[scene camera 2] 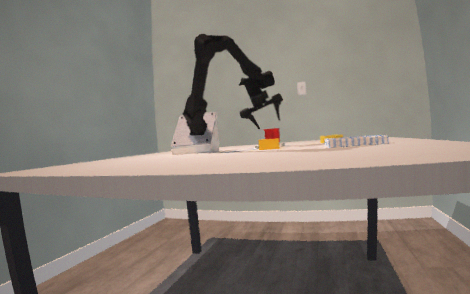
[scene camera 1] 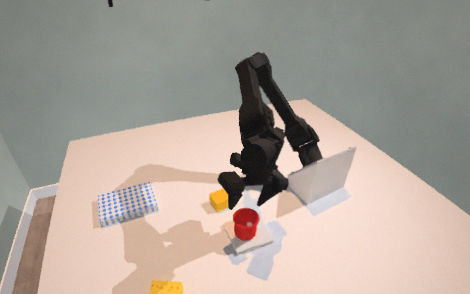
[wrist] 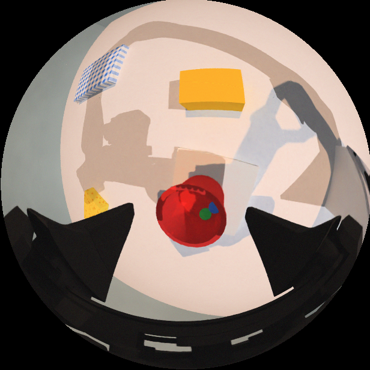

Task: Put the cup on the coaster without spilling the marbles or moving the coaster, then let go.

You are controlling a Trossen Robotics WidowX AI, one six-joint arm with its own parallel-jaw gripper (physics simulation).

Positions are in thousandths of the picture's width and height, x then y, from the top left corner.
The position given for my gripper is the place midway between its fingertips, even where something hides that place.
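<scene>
My gripper (scene camera 1: 520, 706) is visible together with a blue-and-white checked box (scene camera 1: 286, 685) and a pale square coaster (scene camera 1: 561, 808). The wrist view contains a red cup (wrist: 480, 569) and a yellow block (wrist: 553, 239); the box (wrist: 280, 196), the coaster (wrist: 642, 482) and my gripper (wrist: 518, 572) appear there too.
</scene>
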